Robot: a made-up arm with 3 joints. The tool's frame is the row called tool.
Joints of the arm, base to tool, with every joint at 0 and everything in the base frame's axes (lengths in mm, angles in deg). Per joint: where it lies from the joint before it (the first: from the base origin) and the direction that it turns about. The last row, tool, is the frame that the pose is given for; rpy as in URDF.
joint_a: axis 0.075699 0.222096 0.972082 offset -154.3 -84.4 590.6
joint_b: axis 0 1 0 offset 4.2 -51.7 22.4
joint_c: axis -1 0 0 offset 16.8 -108.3 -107
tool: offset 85.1 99.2 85.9 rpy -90 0 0
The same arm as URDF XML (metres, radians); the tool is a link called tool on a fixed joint. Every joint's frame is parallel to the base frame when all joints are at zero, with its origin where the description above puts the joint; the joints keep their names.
<robot name="arm">
  <joint name="joint_a" type="continuous">
    <parent link="base"/>
    <child link="link1"/>
    <origin xyz="-0.1543 -0.0844 0.5906"/>
    <axis xyz="0.075699 0.222096 0.972082"/>
  </joint>
  <joint name="joint_b" type="continuous">
    <parent link="link1"/>
    <child link="link2"/>
    <origin xyz="0.0042 -0.0517 0.0224"/>
    <axis xyz="0 1 0"/>
  </joint>
  <joint name="joint_c" type="continuous">
    <parent link="link2"/>
    <child link="link3"/>
    <origin xyz="0.0168 -0.1083 -0.107"/>
    <axis xyz="-1 0 0"/>
  </joint>
  <joint name="tool_joint" type="fixed">
    <parent link="link3"/>
    <child link="tool"/>
    <origin xyz="0.0851 0.0992 0.0859" rpy="-1.5708 0 0"/>
  </joint>
  <link name="base"/>
  <link name="link1"/>
  <link name="link2"/>
  <link name="link3"/>
  <link name="tool"/>
</robot>

